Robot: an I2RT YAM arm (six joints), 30 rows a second.
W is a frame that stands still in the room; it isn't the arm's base.
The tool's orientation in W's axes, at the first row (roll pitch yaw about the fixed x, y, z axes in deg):
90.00, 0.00, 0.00
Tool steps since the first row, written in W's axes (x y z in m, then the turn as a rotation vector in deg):
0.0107, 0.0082, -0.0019, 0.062, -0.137, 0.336
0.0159, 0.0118, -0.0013, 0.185, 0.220, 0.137
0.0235, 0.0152, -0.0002, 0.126, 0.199, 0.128
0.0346, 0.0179, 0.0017, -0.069, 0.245, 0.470
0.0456, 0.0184, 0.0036, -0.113, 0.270, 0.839
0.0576, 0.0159, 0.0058, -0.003, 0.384, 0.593
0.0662, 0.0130, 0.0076, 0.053, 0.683, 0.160
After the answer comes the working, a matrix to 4 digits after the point.
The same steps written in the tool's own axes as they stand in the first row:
0.0107, -0.0019, -0.0082, 0.062, 0.336, 0.137
0.0159, -0.0013, -0.0118, 0.185, 0.137, -0.220
0.0235, -0.0002, -0.0152, 0.126, 0.128, -0.199
0.0346, 0.0017, -0.0179, -0.069, 0.470, -0.245
0.0456, 0.0036, -0.0184, -0.113, 0.839, -0.270
0.0576, 0.0058, -0.0159, -0.003, 0.593, -0.384
0.0662, 0.0076, -0.0130, 0.053, 0.160, -0.683

The tool's axes in the first row as the columns of a matrix, in W's axes (rounded; the answer above uses it unrounded):
1.0000, 0.0000, 0.0000
0.0000, 0.0000, -1.0000
0.0000, 1.0000, 0.0000

